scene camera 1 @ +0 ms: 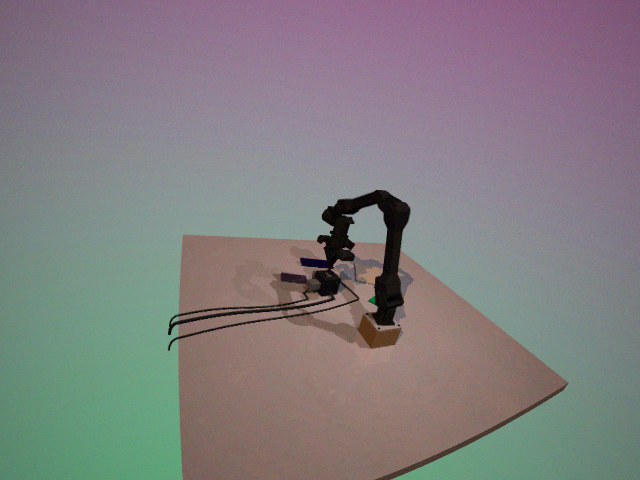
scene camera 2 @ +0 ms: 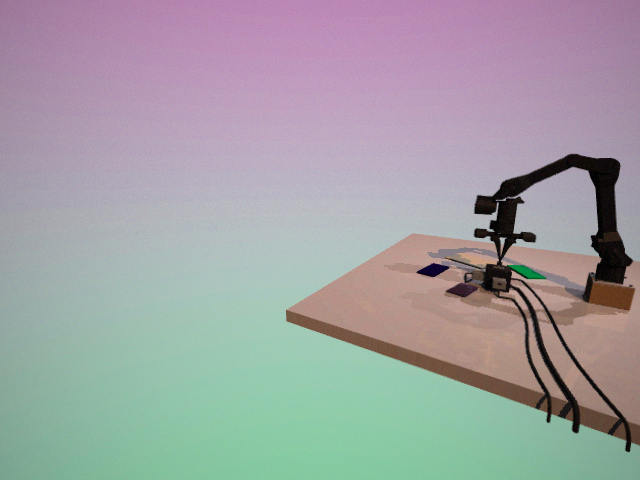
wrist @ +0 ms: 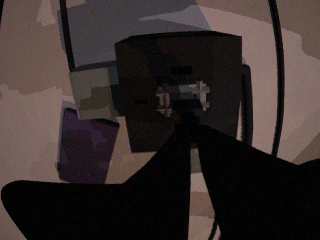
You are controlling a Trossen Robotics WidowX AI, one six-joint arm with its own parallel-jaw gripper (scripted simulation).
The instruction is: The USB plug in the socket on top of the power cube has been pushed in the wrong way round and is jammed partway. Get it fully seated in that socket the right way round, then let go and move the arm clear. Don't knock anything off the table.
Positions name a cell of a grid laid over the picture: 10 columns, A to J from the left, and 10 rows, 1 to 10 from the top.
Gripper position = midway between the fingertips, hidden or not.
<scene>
my gripper: scene camera 1 F6; scene camera 2 H6; wrist F6
</scene>
